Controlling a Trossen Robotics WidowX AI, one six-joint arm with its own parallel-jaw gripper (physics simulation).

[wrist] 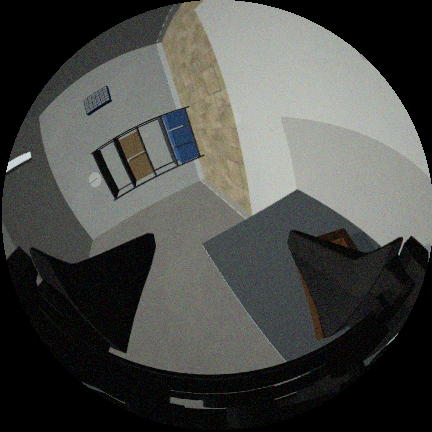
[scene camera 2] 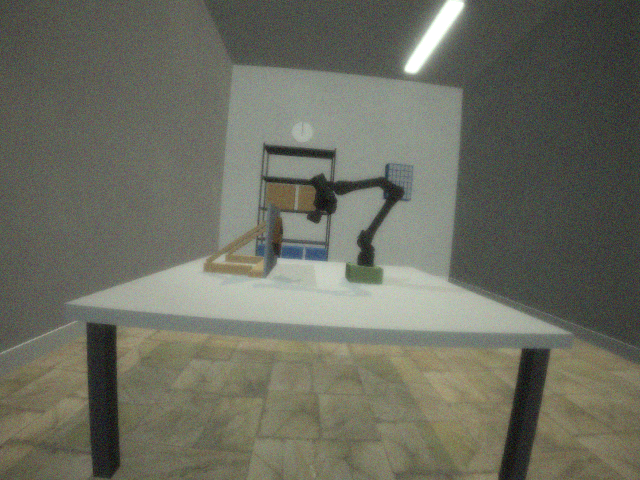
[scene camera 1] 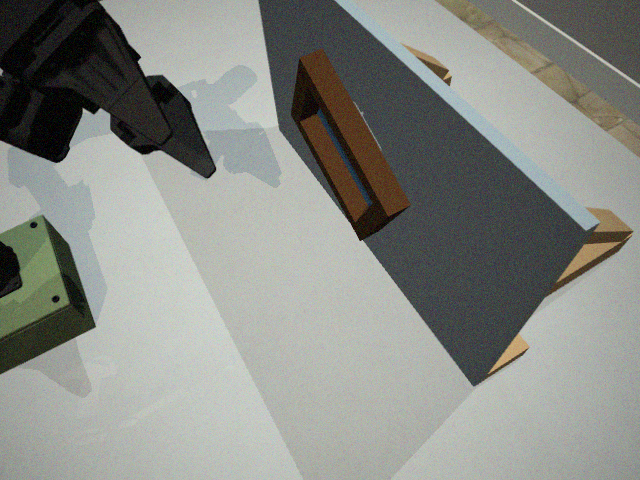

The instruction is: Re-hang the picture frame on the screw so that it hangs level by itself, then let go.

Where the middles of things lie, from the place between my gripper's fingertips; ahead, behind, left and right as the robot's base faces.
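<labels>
The brown picture frame [scene camera 1: 348,154] is here, and my hand is 160 mm short of it, 60 mm to the right of it and 140 mm above it. There's also a grey wall panel [scene camera 2: 270,259], and from my hand that's 180 mm ahead, 60 mm to the left and 150 mm below. The wooden support [scene camera 1: 608,238], counted from my hand too, is 320 mm ahead, 50 mm to the left and 190 mm below.
</labels>
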